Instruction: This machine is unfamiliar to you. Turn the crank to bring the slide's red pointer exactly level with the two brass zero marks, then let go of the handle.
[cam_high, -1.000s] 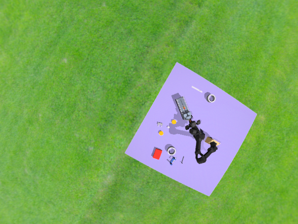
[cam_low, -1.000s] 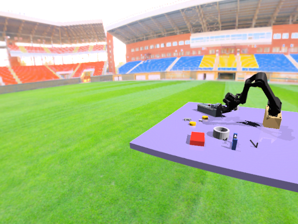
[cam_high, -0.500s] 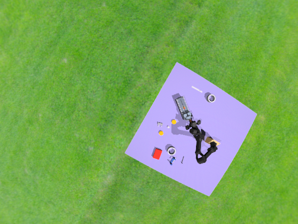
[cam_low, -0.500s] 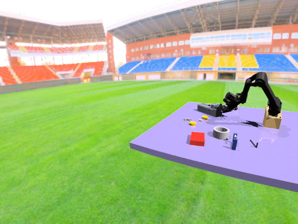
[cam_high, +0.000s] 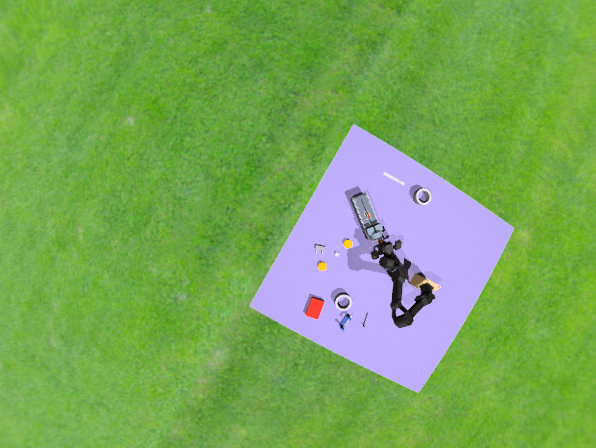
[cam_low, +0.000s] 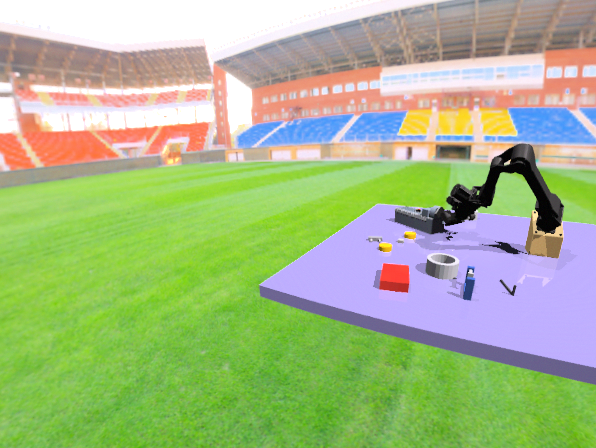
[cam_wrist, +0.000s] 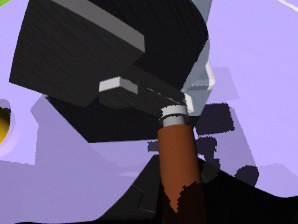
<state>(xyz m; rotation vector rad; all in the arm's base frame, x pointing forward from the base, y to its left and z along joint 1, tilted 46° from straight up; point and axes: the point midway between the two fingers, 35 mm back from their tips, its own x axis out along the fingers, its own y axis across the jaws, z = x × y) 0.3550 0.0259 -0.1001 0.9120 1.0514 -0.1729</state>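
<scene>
Right now the brown crank handle is 20 mm behind my gripper tip, 10 mm to the left of it and 30 mm above it. Round my gripper tip: red pointer 140 mm ahead, 60 mm to the right, 40 mm above; white bar 130 mm ahead, 360 mm to the right, 40 mm below; small grey bracket 250 mm ahead, 250 mm to the left, 30 mm below.
</scene>
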